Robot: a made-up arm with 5 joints. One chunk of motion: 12 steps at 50 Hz.
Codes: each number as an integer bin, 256 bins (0 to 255) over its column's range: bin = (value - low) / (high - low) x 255, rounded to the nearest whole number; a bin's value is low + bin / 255 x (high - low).
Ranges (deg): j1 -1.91..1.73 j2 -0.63..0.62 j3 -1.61..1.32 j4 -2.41..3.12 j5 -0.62..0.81
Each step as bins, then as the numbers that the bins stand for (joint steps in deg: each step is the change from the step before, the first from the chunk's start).
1 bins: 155 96 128 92 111
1 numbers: 0.303 -0.159 -0.139 -0.415 0.002
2 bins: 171 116 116 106 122
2 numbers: 0.531 -0.061 -0.277 -0.111 0.064
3 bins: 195 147 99 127 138
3 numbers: 0.874 0.091 -0.472 0.344 0.154
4 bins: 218 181 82 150 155
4 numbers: 1.202 0.257 -0.668 0.843 0.249
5 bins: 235 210 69 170 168
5 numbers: 1.445 0.399 -0.817 1.277 0.322
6 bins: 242 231 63 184 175
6 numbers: 1.544 0.502 -0.886 1.580 0.361
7 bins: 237 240 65 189 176
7 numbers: 1.473 0.546 -0.863 1.689 0.367
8 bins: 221 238 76 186 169
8 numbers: 1.245 0.537 -0.737 1.624 0.328
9 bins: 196 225 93 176 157
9 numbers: 0.888 0.473 -0.541 1.407 0.260
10 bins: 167 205 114 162 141
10 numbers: 0.474 0.375 -0.300 1.103 0.171
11 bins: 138 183 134 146 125
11 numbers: 0.060 0.267 -0.070 0.756 0.081
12 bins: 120 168 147 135 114
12 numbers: -0.197 0.194 0.079 0.518 0.019
